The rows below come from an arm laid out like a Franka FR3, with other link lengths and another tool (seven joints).
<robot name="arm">
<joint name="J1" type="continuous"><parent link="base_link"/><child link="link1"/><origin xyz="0.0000 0.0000 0.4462"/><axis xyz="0 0 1"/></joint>
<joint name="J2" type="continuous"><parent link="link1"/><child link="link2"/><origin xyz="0.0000 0.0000 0.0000" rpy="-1.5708 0.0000 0.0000"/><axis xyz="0 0 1"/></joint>
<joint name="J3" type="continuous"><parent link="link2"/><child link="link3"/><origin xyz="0.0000 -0.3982 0.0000" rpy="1.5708 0.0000 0.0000"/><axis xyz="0 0 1"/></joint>
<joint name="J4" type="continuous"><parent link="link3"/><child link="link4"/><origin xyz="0.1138 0.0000 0.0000" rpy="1.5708 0.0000 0.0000"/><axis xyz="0 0 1"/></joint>
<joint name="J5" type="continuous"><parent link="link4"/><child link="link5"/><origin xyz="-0.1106 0.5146 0.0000" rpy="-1.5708 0.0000 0.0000"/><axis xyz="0 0 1"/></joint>
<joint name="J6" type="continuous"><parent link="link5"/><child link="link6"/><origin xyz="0.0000 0.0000 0.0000" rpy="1.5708 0.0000 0.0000"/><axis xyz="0 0 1"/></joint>
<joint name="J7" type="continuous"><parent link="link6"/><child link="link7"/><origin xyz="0.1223 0.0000 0.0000" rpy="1.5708 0.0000 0.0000"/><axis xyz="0 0 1"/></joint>
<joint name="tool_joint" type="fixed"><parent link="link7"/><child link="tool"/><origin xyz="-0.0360 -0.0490 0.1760" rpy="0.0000 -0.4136 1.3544"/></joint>
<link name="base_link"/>
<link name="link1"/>
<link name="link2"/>
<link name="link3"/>
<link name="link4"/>
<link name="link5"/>
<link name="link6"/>
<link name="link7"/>
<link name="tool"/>
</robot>
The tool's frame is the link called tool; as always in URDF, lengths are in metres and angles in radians. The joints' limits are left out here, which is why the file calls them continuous.
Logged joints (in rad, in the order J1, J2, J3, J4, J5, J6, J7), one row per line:
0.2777, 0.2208, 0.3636, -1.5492, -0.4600, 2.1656, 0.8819
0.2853, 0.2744, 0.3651, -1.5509, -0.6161, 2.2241, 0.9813
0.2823, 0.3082, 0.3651, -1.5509, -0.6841, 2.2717, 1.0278
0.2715, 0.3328, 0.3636, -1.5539, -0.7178, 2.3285, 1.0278
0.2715, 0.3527, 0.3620, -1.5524, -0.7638, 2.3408, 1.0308
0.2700, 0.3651, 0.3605, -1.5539, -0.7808, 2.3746, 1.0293
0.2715, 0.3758, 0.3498, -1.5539, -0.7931, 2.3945, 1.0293
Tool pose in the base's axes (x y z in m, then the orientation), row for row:
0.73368, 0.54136, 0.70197, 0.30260, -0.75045, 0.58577, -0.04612
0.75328, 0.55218, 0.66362, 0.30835, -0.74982, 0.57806, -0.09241
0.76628, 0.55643, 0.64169, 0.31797, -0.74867, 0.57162, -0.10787
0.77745, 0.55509, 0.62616, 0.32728, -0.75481, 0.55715, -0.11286
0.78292, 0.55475, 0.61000, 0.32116, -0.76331, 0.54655, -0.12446
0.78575, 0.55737, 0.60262, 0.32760, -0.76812, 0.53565, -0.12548
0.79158, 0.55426, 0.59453, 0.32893, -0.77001, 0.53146, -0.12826
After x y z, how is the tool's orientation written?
As a quaternion, w x y z.
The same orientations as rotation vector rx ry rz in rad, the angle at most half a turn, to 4 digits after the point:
-1.9895, 1.5529, -0.1223
-1.9821, 1.5281, -0.2443
-1.9697, 1.5039, -0.2838
-1.9768, 1.4592, -0.2956
-2.0051, 1.4357, -0.3269
-2.0114, 1.4026, -0.3286
-2.0150, 1.3908, -0.3356

